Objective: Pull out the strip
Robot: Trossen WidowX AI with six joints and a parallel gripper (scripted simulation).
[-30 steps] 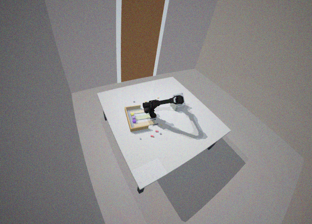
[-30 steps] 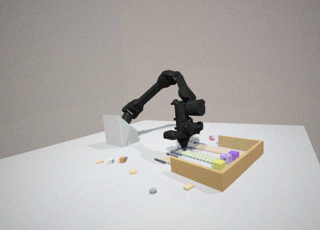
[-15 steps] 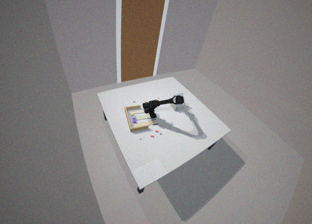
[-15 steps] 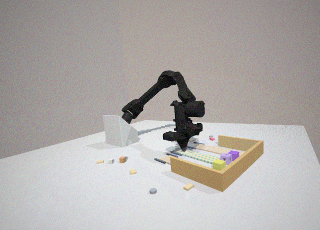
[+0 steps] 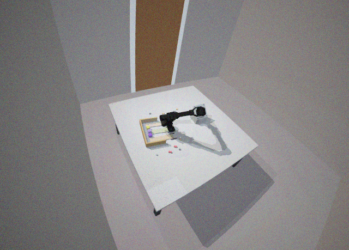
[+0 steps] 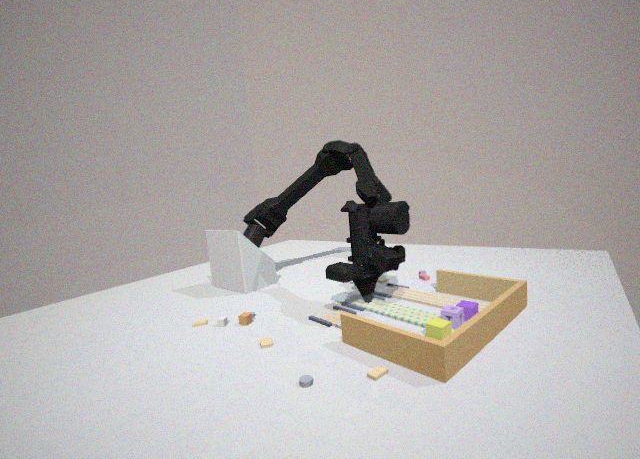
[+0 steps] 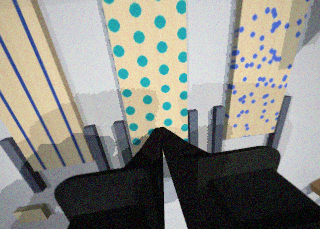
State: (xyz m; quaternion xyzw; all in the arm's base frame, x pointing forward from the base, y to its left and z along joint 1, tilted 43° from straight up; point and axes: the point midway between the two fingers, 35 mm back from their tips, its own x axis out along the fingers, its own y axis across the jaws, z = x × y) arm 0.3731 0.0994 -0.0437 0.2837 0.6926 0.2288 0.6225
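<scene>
The labelled cube is 200 mm ahead of my gripper tip, 20 mm to the right of it and 10 mm above it. Round my gripper tip: tan chip: 170 mm ahead, 220 mm to the right; orange block: 160 mm behind, 210 mm to the right.
</scene>
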